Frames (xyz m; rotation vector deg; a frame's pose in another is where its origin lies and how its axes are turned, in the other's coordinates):
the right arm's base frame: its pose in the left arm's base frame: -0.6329 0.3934 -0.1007 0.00 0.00 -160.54
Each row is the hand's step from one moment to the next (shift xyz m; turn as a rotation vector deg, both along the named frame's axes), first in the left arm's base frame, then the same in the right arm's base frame.
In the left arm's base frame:
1: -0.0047 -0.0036 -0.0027 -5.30 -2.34 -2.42
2: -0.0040 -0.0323 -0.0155 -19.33 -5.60 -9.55
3: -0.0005 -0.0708 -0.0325 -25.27 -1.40 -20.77
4: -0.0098 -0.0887 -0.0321 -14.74 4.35 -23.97
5: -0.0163 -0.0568 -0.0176 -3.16 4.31 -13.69
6: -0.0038 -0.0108 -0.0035 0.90 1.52 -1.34
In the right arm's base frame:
1: 0.0056 0.0018 -0.0027 5.78 0.44 -2.42
2: 0.0145 0.0291 -0.0155 20.09 -1.16 -9.55
3: 0.0241 0.0666 -0.0325 24.29 -7.10 -20.77
4: 0.0388 0.0804 -0.0321 12.45 -9.01 -23.97
5: 0.0343 0.0481 -0.0176 1.54 -5.12 -13.69
6: 0.0072 0.0089 -0.0035 -1.35 -1.13 -1.34

